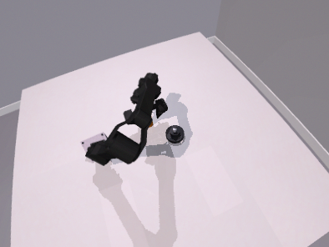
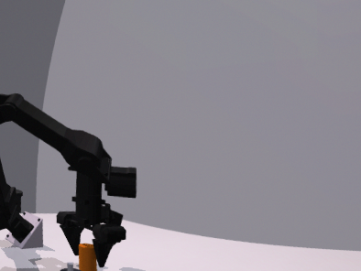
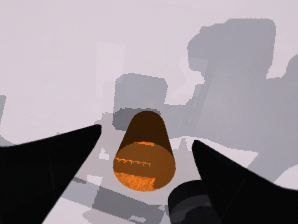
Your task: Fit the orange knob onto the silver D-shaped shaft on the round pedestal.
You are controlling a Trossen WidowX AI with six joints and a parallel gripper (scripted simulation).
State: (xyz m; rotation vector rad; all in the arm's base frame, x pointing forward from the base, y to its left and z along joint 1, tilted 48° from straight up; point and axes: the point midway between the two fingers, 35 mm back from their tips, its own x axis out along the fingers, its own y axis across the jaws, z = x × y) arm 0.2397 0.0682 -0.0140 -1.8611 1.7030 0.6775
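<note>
Right now my gripper tip is 2 cm below the orange knob. The rest, counted from my gripper tip: round pedestal: 9 cm ahead, 11 cm to the right, 1 cm above.
</note>
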